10 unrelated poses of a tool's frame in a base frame.
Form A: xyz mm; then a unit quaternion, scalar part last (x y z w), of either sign.
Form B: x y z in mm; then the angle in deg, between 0 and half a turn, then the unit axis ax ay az. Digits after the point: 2 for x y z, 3 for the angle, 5 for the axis.
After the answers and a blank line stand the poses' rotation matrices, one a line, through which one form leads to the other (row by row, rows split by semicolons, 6 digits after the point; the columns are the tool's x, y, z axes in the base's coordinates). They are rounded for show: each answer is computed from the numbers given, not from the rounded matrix.
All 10 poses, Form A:
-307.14 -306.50 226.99 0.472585 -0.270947 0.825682 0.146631
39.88 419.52 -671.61 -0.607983 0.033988 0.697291 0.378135
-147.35 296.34 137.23 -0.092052 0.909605 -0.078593 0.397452
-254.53 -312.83 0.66 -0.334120 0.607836 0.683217 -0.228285
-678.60 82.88 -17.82 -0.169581 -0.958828 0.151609 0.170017
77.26 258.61 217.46 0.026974 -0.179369 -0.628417 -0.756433
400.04 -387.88 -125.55 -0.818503 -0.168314 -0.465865 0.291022
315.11 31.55 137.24 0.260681 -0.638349 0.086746 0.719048
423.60 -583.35 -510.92 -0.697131 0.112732 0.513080 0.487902
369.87 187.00 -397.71 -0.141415 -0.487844 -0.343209 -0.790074
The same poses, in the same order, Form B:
-307.14 -306.50 226.99 163.137 0.47775 -0.27391 0.83470
39.88 419.52 -671.61 135.564 -0.65675 0.03671 0.75322
-147.35 296.34 137.23 133.162 -0.10032 0.99126 -0.08565
-254.53 -312.83 0.66 153.608 0.34318 -0.62432 -0.70175
-678.60 82.88 -17.82 160.422 -0.17209 -0.97299 0.15385
77.26 258.61 217.46 81.698 -0.04124 0.27423 0.96078
400.04 -387.88 -125.55 146.162 -0.85553 -0.17593 -0.48694
315.11 31.55 137.24 88.048 0.37510 -0.91854 0.12482
423.60 -583.35 -510.92 121.594 -0.79864 0.12915 0.58779
369.87 187.00 -397.71 75.615 0.23069 0.79582 0.55987

-0.510326 -0.498232 0.700951; -0.013950 -0.810174 -0.586023; 0.859868 -0.308841 0.406502
0.025260 -0.568669 -0.822179; 0.486012 -0.711717 0.507199; -0.873587 -0.412401 0.258402
-0.667117 -0.104988 0.737518; -0.229936 0.970699 -0.069805; -0.708580 -0.216150 -0.671710
-0.672500 -0.094244 -0.734072; -0.718117 -0.156843 0.678018; -0.179033 0.983117 0.037799
-0.884673 0.273646 -0.377454; 0.376750 0.896514 -0.233071; 0.274614 -0.348397 -0.896218
0.145837 -0.960388 0.237460; 0.941034 0.208729 0.266245; -0.305263 0.184629 0.934198
0.509281 0.546685 0.664657; 0.004377 -0.773953 0.633227; 0.860589 -0.319581 -0.396552
0.169970 -0.457560 -0.872782; -0.208062 0.849041 -0.485633; 0.963234 0.264136 0.049111
0.448081 -0.657844 -0.605364; 0.343488 -0.498486 0.795945; -0.825373 -0.564582 0.002599
0.288431 -0.404344 0.867936; 0.680298 0.724419 0.111408; -0.673796 0.558322 0.484020

